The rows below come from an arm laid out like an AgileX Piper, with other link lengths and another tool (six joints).
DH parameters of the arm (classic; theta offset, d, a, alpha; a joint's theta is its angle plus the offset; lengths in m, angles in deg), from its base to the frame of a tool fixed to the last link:
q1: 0 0.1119 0 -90
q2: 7.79 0 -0.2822 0
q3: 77.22 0 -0.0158 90
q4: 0 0.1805 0 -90
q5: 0 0 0 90
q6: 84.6 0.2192 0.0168 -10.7
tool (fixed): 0 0.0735 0 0
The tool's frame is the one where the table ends.
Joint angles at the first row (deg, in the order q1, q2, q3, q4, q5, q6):
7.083, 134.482, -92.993, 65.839, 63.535, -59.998
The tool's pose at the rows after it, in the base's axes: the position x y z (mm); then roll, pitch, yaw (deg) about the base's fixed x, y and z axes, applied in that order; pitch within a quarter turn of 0, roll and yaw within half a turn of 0:
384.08, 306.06, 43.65, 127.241, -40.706, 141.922
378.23, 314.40, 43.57, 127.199, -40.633, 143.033
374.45, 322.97, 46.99, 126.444, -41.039, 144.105
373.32, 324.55, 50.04, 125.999, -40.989, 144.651
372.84, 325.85, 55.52, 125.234, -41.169, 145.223
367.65, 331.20, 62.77, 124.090, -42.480, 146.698
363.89, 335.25, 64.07, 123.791, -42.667, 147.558
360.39, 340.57, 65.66, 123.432, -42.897, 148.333
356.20, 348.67, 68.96, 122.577, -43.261, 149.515
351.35, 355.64, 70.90, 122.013, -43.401, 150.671
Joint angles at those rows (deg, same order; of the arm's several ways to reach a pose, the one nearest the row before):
8.100, 134.481, -92.941, 65.888, 62.992, -59.997
9.365, 134.482, -92.941, 65.971, 62.812, -59.998
10.407, 134.434, -92.939, 66.849, 62.811, -60.104
10.567, 134.138, -92.942, 66.980, 62.997, -60.166
10.567, 133.697, -92.940, 67.370, 63.396, -60.168
10.869, 133.583, -92.942, 68.395, 64.699, -60.221
11.402, 133.582, -92.938, 68.612, 64.942, -60.352
12.115, 133.581, -92.940, 69.018, 64.989, -60.388
13.141, 133.582, -92.938, 69.923, 64.987, -60.589
14.112, 133.583, -92.941, 70.450, 64.988, -60.800

